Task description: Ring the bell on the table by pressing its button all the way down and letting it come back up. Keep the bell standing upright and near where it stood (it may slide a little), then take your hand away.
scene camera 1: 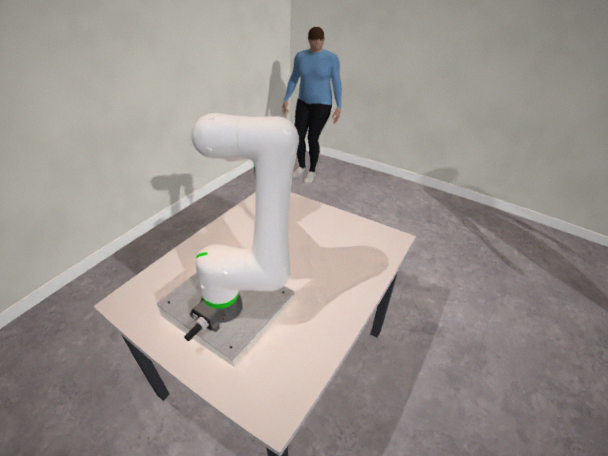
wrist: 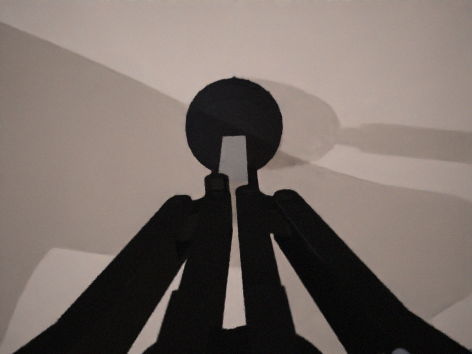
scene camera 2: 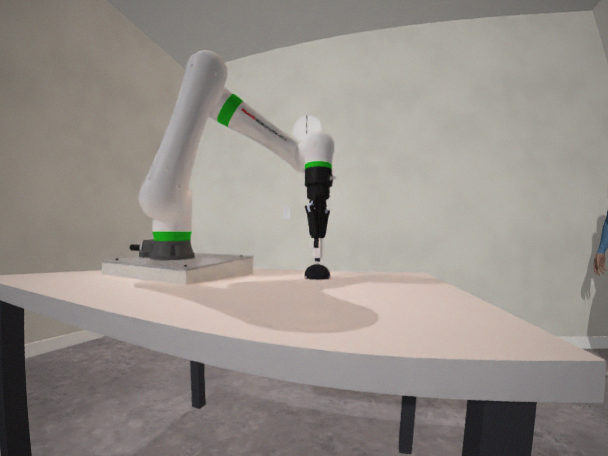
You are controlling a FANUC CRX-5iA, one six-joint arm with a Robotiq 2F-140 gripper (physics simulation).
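Pixels of known places: gripper, fingertip midpoint: [wrist: 235, 154] [scene camera 2: 317, 258]; arm's base, link origin: [scene camera 1: 221, 305] [scene camera 2: 172, 257].
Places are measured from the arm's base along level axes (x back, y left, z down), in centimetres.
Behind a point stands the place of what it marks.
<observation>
The bell, a black dome [scene camera 2: 317, 273] @(x -48.5, y 8.4, z 3.6 cm) [wrist: 233, 105] @(x -45.1, y 13.5, z 1.9 cm), stands upright on the table [scene camera 2: 430, 325] @(x -71.7, y -37.2, z 5.6 cm) [wrist: 380, 60] @(x -47.1, y 25.3, z 5.6 cm). Its button is hidden behind the fingertips in the wrist view and hard to make out in scene camera 2. My gripper [scene camera 2: 317, 256] @(x -47.6, y 12.6, z -1.0 cm) [wrist: 235, 154] @(x -47.6, y 12.6, z -1.0 cm) is shut and empty, pointing straight down over the middle of the bell. The fingertips are at or very slightly above the bell's top; whether they touch the button cannot be told. In scene camera 1 the bell and the gripper do not show, as the arm [scene camera 1: 272, 210] @(x -10.1, y -16.5, z -39.7 cm) stands in front.
The arm's base plate [scene camera 1: 250, 327] @(x 1.6, y -13.7, z 1.1 cm) [scene camera 2: 220, 271] @(x -21.4, y -3.1, z 3.2 cm) lies on the table [scene camera 1: 320, 360] @(x -1.7, y -38.6, z 5.6 cm), to the left of the bell in scene camera 2. A person in a blue top [scene camera 1: 316, 77] stands on the floor beyond the table, near the room's corner. Shadows of the arm cross the table.
</observation>
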